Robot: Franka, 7 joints.
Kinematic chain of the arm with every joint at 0, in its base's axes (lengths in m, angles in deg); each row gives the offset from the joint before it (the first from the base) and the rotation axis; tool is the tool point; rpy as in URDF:
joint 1: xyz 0 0 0.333 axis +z
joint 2: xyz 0 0 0 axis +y
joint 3: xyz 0 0 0.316 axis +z
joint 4: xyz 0.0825 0 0 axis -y
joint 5: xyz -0.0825 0 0.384 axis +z
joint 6: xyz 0 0 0 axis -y
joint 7: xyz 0.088 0 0 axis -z
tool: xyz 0 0 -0.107 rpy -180 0 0
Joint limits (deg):
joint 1: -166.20..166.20
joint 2: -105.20..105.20
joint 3: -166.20..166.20
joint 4: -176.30..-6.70
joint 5: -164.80..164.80
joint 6: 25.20..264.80
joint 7: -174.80..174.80
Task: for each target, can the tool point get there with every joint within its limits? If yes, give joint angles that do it. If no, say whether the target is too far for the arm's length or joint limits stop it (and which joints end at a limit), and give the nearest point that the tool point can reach.
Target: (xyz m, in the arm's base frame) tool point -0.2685 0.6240 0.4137
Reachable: yes | joints -98.17 -31.64 -134.22 -103.81 -139.36 83.10 132.59
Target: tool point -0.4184 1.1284 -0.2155
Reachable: no: too far | nearest point -0.2714 0.7319 -0.0228 | short by 0.465 m
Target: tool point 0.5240 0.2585 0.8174
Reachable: yes | joints -4.32 57.02 132.66 -54.98 -131.06 56.00 112.12
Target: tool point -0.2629 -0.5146 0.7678
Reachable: yes | joints 59.25 -89.36 -23.06 -59.60 -97.89 217.34 120.30
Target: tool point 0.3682 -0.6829 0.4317
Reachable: yes | joints -26.08 53.75 -57.17 -66.51 3.17 126.38 -30.19
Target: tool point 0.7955 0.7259 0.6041
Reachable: no: too far | nearest point 0.6145 0.5608 0.5424 | short by 0.253 m
